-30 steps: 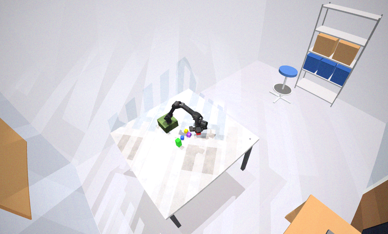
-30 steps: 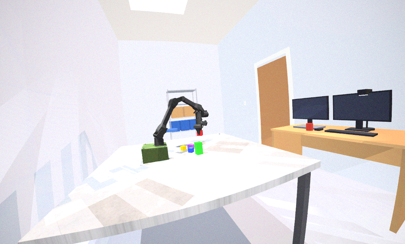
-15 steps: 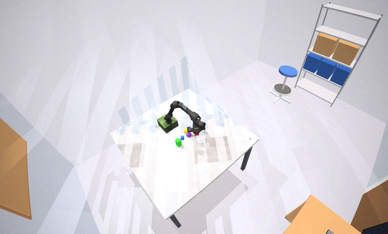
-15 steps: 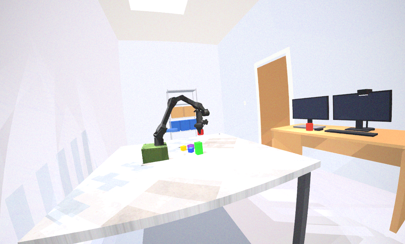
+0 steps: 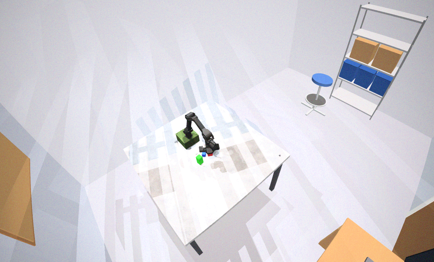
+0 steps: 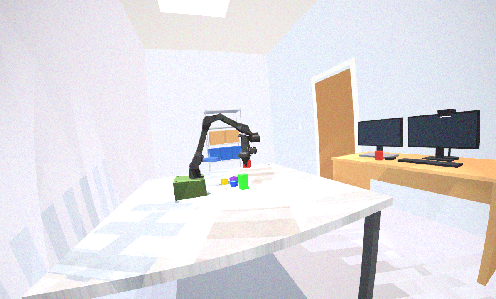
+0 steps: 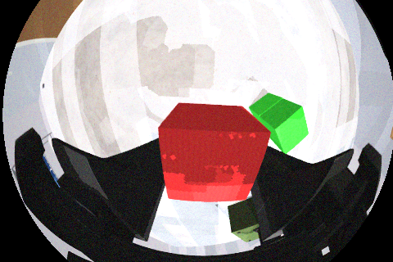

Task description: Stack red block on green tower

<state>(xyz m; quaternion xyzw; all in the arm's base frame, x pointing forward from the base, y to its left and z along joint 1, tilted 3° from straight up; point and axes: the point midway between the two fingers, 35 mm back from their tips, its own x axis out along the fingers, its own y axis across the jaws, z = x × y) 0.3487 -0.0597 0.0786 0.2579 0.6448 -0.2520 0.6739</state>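
Right now my gripper tip is 11 cm past the blue block, 1 cm to the right of it and 11 cm above it. Also, from my gripper tip: yellow block (13 cm behind, 11 cm to the left, 11 cm below); then red block (1 cm above); then purple block (7 cm behind, 9 cm to the left, 11 cm below).
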